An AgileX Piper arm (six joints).
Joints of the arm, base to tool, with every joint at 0 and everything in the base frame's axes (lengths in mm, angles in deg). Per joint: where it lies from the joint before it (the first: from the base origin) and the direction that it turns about. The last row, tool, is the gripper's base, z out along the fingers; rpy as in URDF.
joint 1: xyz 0 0 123 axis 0 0 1
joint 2: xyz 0 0 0 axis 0 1 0
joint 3: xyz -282.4 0 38.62 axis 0 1 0
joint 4: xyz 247.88 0 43.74 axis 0.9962 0 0.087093
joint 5: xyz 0 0 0 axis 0 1 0
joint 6: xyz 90.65 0 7.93 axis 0.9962 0 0.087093
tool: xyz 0 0 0 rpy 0 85.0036 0
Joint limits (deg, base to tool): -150..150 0..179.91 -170..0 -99.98..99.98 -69.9..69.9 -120..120
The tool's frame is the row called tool.
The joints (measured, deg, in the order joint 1, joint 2, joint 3, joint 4, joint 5, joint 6), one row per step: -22.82 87.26 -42.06 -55.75 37.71 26.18; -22.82 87.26 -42.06 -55.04 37.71 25.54; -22.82 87.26 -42.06 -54.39 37.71 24.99; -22.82 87.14 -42.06 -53.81 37.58 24.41; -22.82 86.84 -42.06 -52.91 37.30 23.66; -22.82 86.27 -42.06 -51.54 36.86 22.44; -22.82 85.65 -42.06 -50.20 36.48 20.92; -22.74 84.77 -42.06 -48.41 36.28 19.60; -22.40 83.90 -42.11 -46.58 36.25 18.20; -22.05 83.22 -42.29 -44.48 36.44 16.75; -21.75 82.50 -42.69 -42.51 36.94 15.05
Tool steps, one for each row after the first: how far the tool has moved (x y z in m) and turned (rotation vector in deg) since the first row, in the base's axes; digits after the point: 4 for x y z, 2 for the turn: -0.0002 0.0005 -0.0004 0.40 0.18 0.04; -0.0004 0.0010 -0.0008 0.77 0.32 0.05; -0.0004 0.0015 -0.0006 1.08 0.29 0.21; -0.0005 0.0024 0.0002 1.55 -0.01 0.40; -0.0008 0.0039 0.0020 2.20 -0.57 0.77; -0.0012 0.0053 0.0041 2.73 -0.95 1.38; -0.0020 0.0075 0.0071 3.46 -1.72 1.54; -0.0024 0.0106 0.0103 4.17 -2.37 1.93; -0.0024 0.0136 0.0130 5.07 -2.87 2.10; -0.0023 0.0160 0.0168 5.72 -3.20 2.37
